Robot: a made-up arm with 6 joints. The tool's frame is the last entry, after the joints.
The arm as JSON. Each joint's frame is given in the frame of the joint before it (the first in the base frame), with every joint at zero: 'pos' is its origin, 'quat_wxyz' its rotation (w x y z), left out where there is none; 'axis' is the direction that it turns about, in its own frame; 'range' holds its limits. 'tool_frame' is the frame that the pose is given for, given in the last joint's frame.
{
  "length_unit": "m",
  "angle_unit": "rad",
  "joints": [
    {
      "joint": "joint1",
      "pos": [
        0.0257,
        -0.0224,
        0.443
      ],
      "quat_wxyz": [
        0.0,
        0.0,
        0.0,
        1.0
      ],
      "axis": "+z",
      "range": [
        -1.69,
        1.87
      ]
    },
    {
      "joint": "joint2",
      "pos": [
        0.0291,
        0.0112,
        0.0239
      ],
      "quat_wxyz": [
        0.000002,
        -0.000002,
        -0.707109,
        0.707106
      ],
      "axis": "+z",
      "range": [
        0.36,
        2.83
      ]
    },
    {
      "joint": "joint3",
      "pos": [
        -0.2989,
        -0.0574,
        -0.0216
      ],
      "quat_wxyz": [
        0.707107,
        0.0,
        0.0,
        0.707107
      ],
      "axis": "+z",
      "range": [
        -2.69,
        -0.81
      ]
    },
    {
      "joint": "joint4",
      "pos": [
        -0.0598,
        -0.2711,
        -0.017
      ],
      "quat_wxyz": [
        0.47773,
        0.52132,
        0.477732,
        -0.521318
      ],
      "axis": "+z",
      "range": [
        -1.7,
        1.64
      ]
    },
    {
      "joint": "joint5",
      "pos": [
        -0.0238,
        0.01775,
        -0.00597
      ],
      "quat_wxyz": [
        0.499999,
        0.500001,
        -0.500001,
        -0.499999
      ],
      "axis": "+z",
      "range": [
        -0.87,
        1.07
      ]
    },
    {
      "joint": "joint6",
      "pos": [
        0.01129,
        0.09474,
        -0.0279
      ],
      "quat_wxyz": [
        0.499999,
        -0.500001,
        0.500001,
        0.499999
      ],
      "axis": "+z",
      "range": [
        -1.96,
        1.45
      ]
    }
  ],
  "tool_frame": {
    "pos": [
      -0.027,
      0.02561,
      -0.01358
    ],
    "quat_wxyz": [
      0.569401,
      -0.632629,
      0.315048,
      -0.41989
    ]
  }
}
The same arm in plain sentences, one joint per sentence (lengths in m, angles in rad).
The arm has six revolute joints in a row. What follows holds with every joint at zero, and every direction is one of the base frame's.
The first joint lies 0.0257 m along +x and 0.0224 m along -y and 0.4430 m along +z from the base frame's origin and turns about +z, from -1.6900 to 1.8700 rad.
The second joint lies 0.0291 m along -x and 0.0112 m along -y and 0.0239 m along +z from the first joint and turns about +y, from 0.3600 to 2.8300 rad.
The third joint lies 0.2989 m along -x and 0.0216 m along -y and 0.0574 m along +z from the second joint and turns about +y, from -2.6900 to -0.8100 rad.
The fourth joint lies 0.2711 m along +x and 0.0170 m along -y and 0.0598 m along +z from the third joint and turns about the direction (0.9962, 0, 0.0871), from -1.7000 to 1.6400 rad.
The fifth joint lies 0.0044 m along -x and 0.0238 m along +y and 0.0182 m along -z from the fourth joint and turns about +y, from -0.8700 to 1.0700 rad.
The sixth joint lies 0.0934 m along +x and 0.0279 m along -y and 0.0195 m along +z from the fifth joint and turns about the direction (0.9962, 0, 0.0871), from -1.9600 to 1.4500 rad.
The tool frame, which is the frame that the pose is given for, lies 0.0113 m along -x and 0.0270 m along +y and 0.0267 m along -z from the sixth joint; its axes are the base frame's turned by roll 2.9958, pitch -1.0940 and yaw -1.3612 rad (as in URDF: about the fixed x, then y, then z).

